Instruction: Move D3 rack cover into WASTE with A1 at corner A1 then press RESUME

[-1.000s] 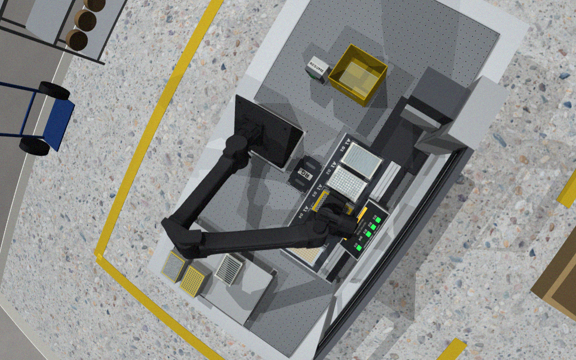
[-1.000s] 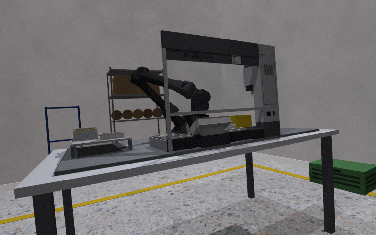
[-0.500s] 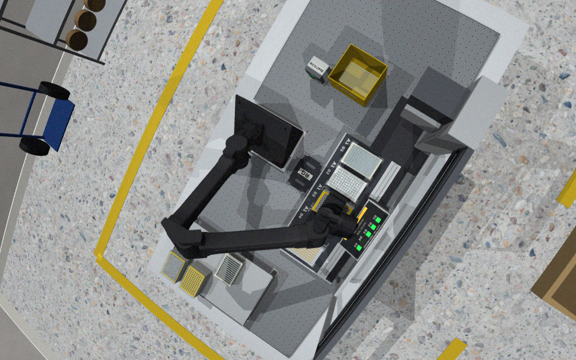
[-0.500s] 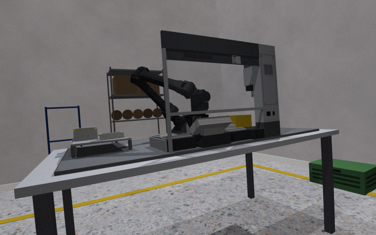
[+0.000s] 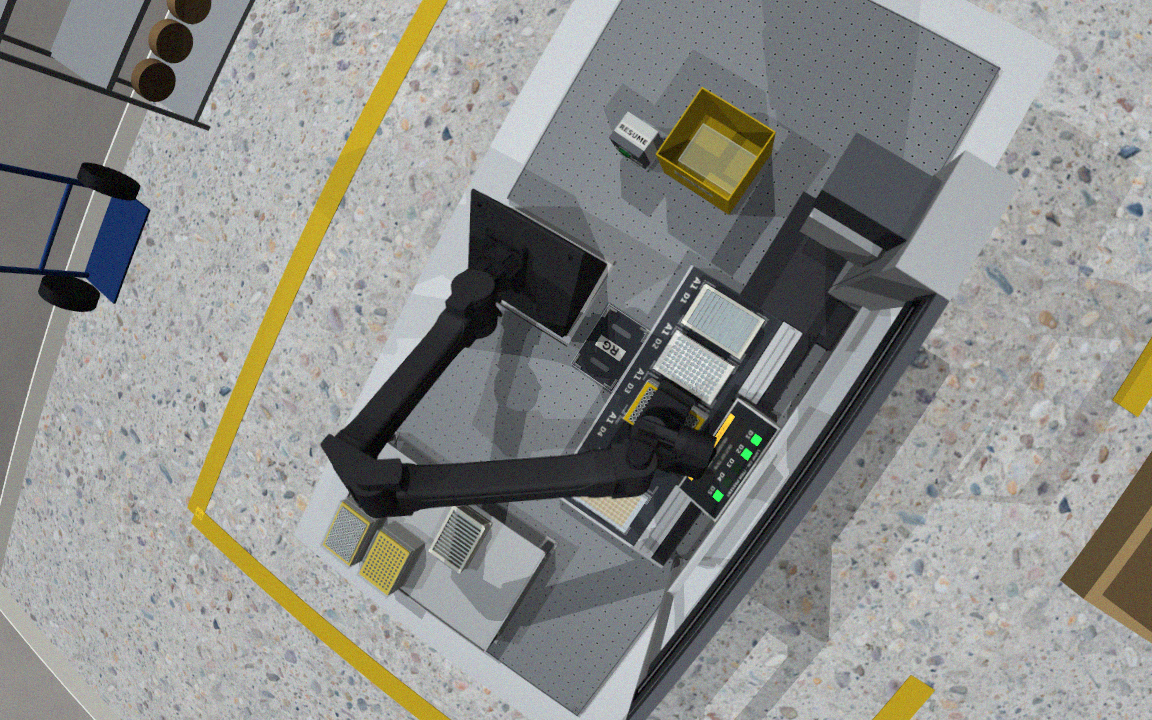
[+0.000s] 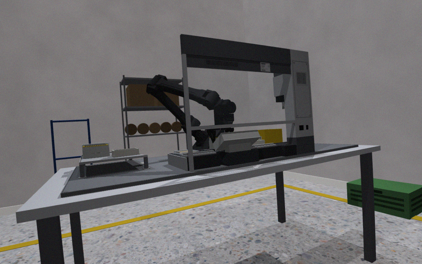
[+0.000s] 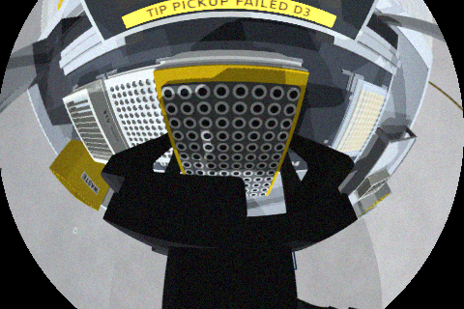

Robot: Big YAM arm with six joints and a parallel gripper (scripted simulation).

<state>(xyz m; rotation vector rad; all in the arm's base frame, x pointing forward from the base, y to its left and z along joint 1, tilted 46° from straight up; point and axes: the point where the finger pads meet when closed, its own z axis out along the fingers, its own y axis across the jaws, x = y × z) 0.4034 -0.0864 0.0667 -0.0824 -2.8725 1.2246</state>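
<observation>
The plate is 10 cm to the left of my hand and 3 cm below it. Also, from my hand: frame bar: 19 cm ahead, 4 cm to the left, 8 cm above; tip rack: 1 cm to the right, 1 cm above; frame post: 17 cm ahead, 26 cm to the right, 14 cm above.
</observation>
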